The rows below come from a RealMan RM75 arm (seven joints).
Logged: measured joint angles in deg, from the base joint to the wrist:
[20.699 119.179 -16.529 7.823 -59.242 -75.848 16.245]
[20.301 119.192 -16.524 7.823 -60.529 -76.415 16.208]
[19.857 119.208 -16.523 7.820 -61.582 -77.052 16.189]
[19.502 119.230 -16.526 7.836 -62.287 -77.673 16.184]
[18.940 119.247 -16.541 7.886 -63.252 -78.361 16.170]
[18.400 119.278 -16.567 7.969 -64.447 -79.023 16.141]
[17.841 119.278 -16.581 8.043 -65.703 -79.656 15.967]
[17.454 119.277 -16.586 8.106 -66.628 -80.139 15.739]
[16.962 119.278 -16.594 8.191 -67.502 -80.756 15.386]
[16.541 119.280 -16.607 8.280 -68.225 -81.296 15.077]
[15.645 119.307 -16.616 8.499 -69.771 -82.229 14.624]
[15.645 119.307 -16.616 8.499 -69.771 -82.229 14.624]
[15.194 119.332 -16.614 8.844 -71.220 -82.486 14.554]
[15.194 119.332 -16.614 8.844 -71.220 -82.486 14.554]
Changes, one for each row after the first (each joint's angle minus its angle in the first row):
[-0.398 0.013 0.005 0.000 -1.287 -0.567 -0.037]
[-0.842 0.029 0.006 -0.003 -2.340 -1.204 -0.056]
[-1.197 0.051 0.003 0.013 -3.045 -1.825 -0.061]
[-1.759 0.068 -0.012 0.063 -4.010 -2.513 -0.075]
[-2.299 0.099 -0.038 0.146 -5.205 -3.175 -0.104]
[-2.858 0.099 -0.052 0.220 -6.461 -3.808 -0.278]
[-3.245 0.098 -0.057 0.283 -7.386 -4.291 -0.506]
[-3.737 0.099 -0.065 0.368 -8.260 -4.908 -0.859]
[-4.158 0.101 -0.078 0.457 -8.983 -5.448 -1.168]
[-5.054 0.128 -0.087 0.676 -10.529 -6.381 -1.621]
[-5.054 0.128 -0.087 0.676 -10.529 -6.381 -1.621]
[-5.505 0.153 -0.085 1.021 -11.978 -6.638 -1.691]
[-5.505 0.153 -0.085 1.021 -11.978 -6.638 -1.691]

